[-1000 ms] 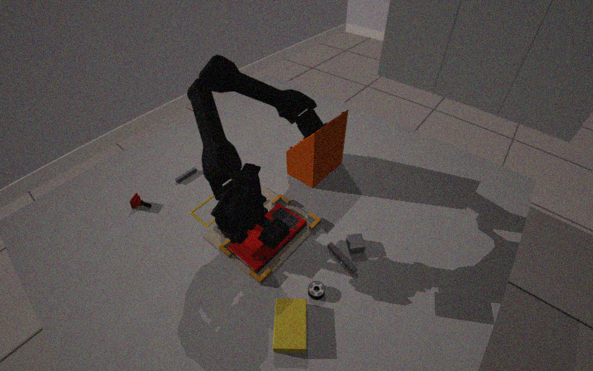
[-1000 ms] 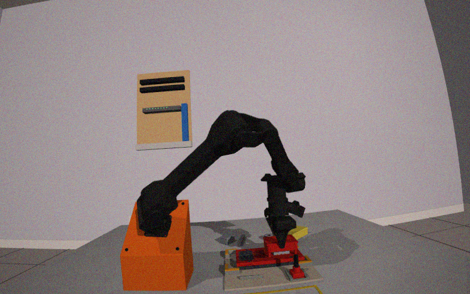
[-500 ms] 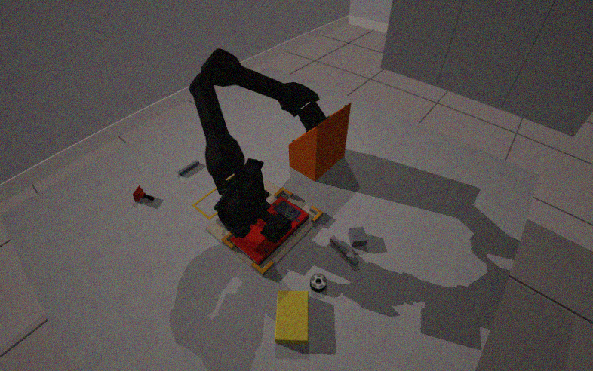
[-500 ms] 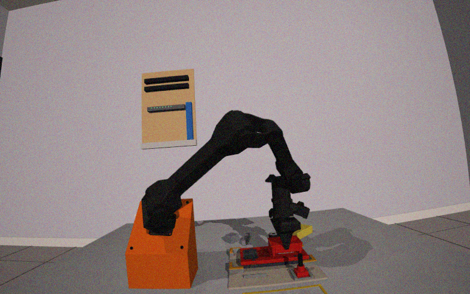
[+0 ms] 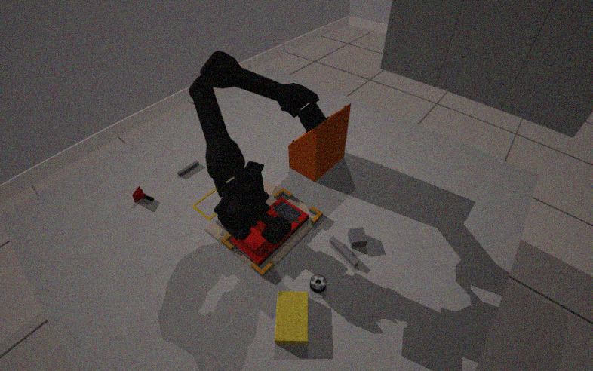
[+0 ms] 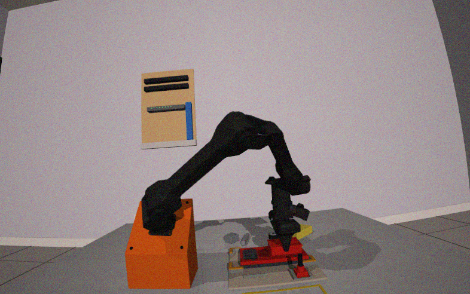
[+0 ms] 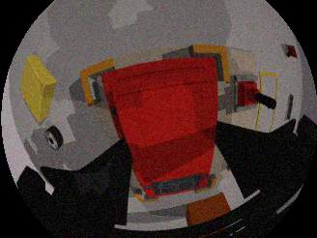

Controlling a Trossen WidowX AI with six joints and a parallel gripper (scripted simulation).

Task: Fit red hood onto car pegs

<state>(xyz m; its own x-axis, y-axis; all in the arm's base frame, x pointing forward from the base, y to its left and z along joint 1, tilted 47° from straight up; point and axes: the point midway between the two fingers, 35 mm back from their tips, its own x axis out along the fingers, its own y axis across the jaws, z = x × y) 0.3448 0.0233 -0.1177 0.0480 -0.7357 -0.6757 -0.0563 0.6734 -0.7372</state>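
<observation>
Right now my gripper tip is 10 mm below the red hood. From my gripper tip the other things lie so: grey bar: 10 mm behind, 400 mm to the right, 30 mm below; grey engine block: 10 mm below; yellow block: 90 mm ahead, 210 mm to the left, 20 mm below.
</observation>
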